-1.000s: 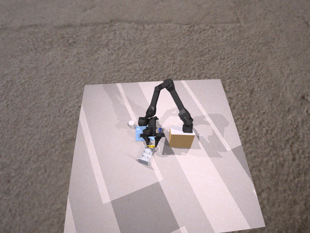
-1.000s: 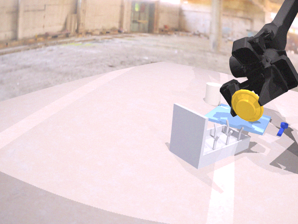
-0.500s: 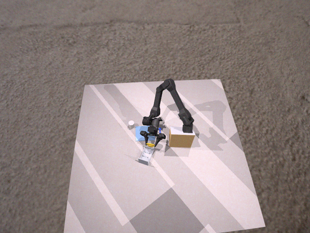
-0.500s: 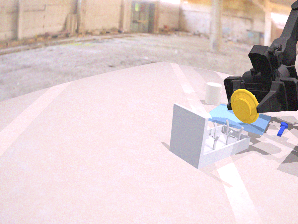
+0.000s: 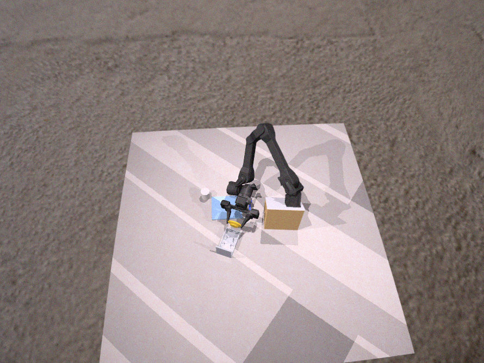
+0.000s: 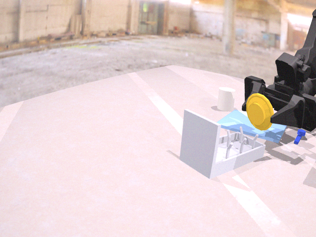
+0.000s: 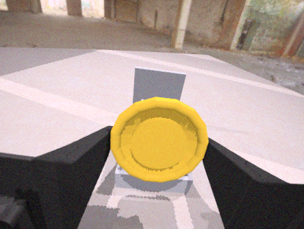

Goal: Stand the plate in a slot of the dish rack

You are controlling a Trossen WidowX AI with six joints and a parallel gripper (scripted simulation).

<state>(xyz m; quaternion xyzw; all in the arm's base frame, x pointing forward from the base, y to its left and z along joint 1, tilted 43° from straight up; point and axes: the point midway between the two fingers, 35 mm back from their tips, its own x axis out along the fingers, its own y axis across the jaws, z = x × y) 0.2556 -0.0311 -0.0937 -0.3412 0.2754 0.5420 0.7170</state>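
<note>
Now: gripper tip 2 cm short of the dish rack, 6 cm to the right of it and 4 cm above it. Also, from my gripper tip: yellow plate (1 cm to the right); then light blue mat (5 cm ahead, 13 cm to the right, 7 cm below); then small blue spoon (7 cm behind, 15 cm to the right, 6 cm below).
</note>
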